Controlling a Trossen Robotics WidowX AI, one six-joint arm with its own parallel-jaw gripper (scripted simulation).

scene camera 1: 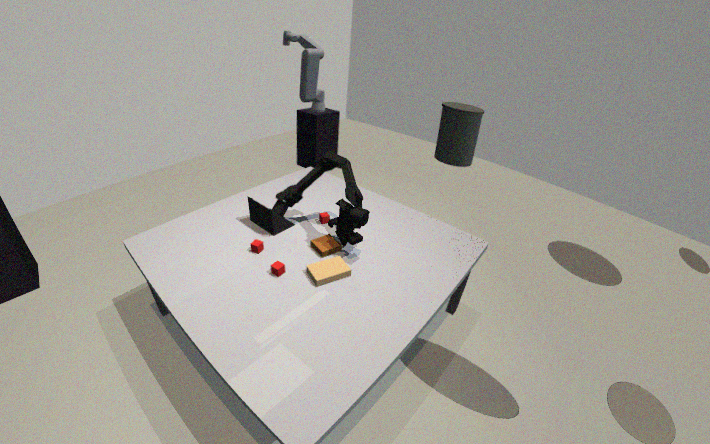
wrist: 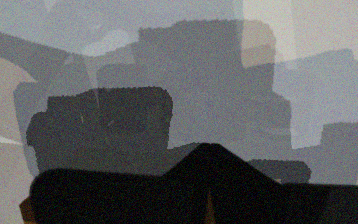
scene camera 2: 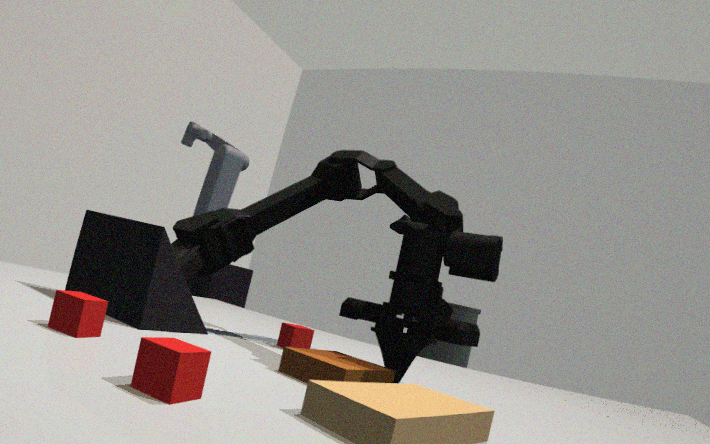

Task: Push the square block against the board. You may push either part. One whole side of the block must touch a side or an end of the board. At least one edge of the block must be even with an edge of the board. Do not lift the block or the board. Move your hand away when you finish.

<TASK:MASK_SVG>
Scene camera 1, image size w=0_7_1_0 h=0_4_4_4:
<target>board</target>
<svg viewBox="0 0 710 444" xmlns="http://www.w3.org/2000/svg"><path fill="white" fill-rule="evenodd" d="M340 256L307 265L307 272L317 287L351 276L351 269Z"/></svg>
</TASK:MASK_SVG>
